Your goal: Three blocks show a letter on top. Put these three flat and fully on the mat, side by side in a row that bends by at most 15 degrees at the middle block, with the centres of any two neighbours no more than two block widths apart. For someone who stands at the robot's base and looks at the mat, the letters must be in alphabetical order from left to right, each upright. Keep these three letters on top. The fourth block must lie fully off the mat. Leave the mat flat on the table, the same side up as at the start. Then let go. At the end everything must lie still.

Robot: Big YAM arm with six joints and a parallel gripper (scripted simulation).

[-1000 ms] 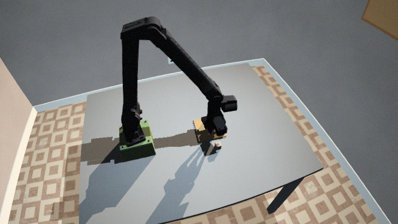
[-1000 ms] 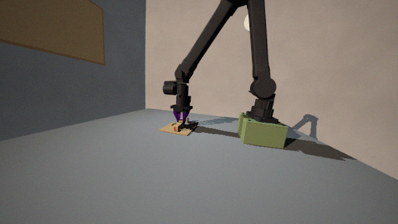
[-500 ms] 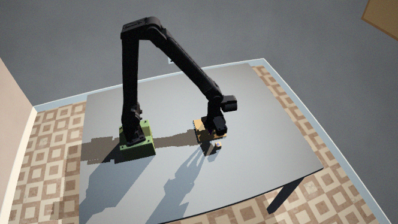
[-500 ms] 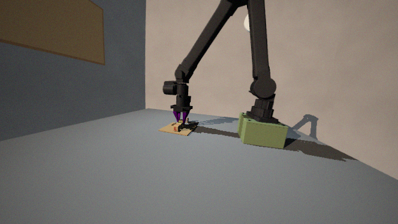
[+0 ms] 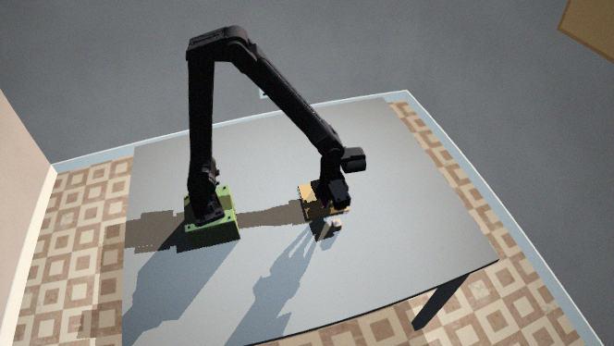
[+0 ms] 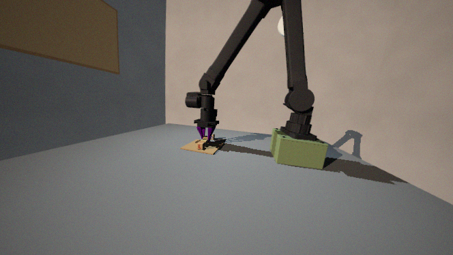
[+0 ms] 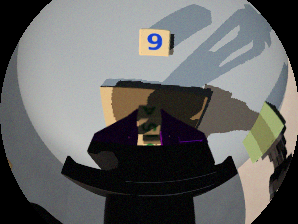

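The block is 4 cm to the left of my hand. From my hand the other things lie so: tan mat: 4 cm to the left, 2 cm below.
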